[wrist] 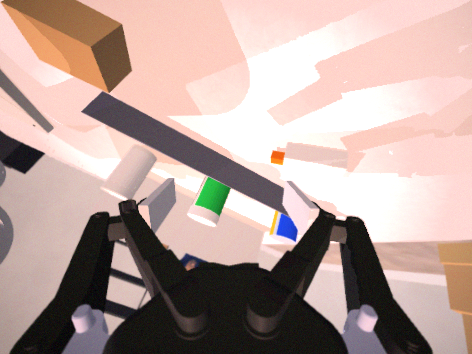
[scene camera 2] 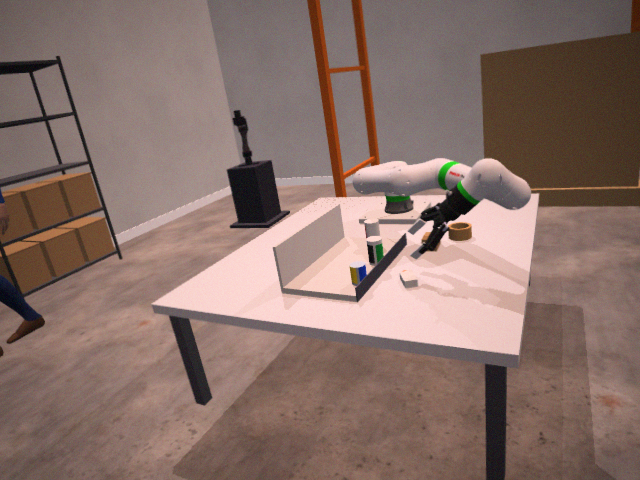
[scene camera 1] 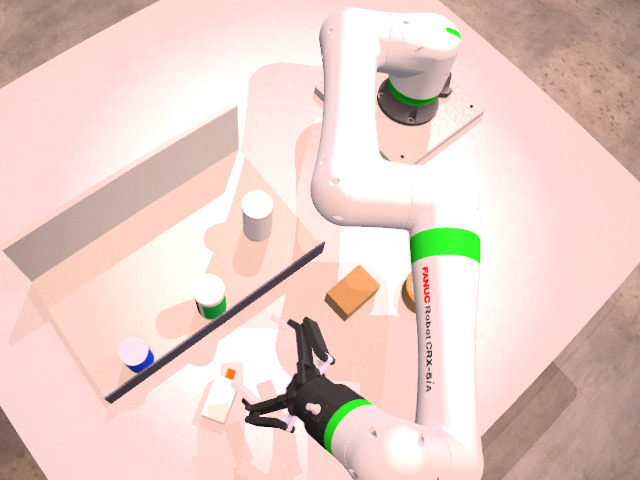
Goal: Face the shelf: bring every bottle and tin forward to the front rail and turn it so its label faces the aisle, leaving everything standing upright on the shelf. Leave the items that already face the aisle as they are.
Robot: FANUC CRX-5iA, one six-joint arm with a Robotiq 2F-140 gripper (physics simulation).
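Seen in the pictures: gripper, fingertip midpoint: [wrist: 230, 191] [scene camera 2: 411, 244] [scene camera 1: 257, 352]; arm's base, link origin: [scene camera 2: 398, 209] [scene camera 1: 407, 101].
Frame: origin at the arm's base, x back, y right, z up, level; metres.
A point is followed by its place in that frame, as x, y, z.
Observation:
The shelf [scene camera 1: 124, 198] @[-0.664, 0.181, 0.077] [scene camera 2: 310, 248] @[-0.686, 0.183, 0.062] has a dark front rail [scene camera 1: 217, 321] @[-0.680, -0.112, 0.013] [scene camera 2: 382, 267] @[-0.702, -0.111, -0.004] [wrist: 190, 150] @[-0.594, -0.120, -0.002]. A tall white bottle [scene camera 1: 257, 219] @[-0.509, -0.036, 0.103] [scene camera 2: 372, 228] @[-0.516, -0.025, 0.083] [wrist: 129, 172] @[-0.497, -0.042, 0.061] stands back from the rail; its rail side looks plain, and a dark strip shows at its left edge in scene camera 2. A white-lidded bottle [scene camera 1: 210, 297] @[-0.673, -0.092, 0.097] [scene camera 2: 374, 250] @[-0.694, -0.084, 0.061] [wrist: 212, 197] @[-0.666, -0.107, 0.058] stands close to the rail, green side towards it. A short tin [scene camera 1: 136, 353] @[-0.835, -0.075, 0.068] [scene camera 2: 357, 273] @[-0.862, -0.074, 0.046] [wrist: 286, 226] @[-0.825, -0.092, 0.046] stands at the rail, blue side towards it. My gripper [scene camera 1: 262, 357] @[-0.676, -0.220, 0.078] [scene camera 2: 416, 240] @[-0.676, -0.220, 0.078] [wrist: 230, 191] @[-0.676, -0.220, 0.078] is open and empty, tilted above the aisle side of the rail.
On the aisle side lie a white block [scene camera 1: 219, 405] @[-0.782, -0.233, 0.002] [scene camera 2: 409, 281] @[-0.811, -0.237, -0.002] [wrist: 317, 156] @[-0.765, -0.245, -0.009] with an orange end and a brown box [scene camera 1: 354, 290] @[-0.445, -0.247, 0.024] [wrist: 70, 45] @[-0.464, -0.263, 0.024]. A round orange-brown container [scene camera 1: 408, 292] @[-0.368, -0.323, 0.023] [scene camera 2: 460, 233] @[-0.373, -0.352, 0.007] stands beyond the box, partly behind the arm in scene camera 1.

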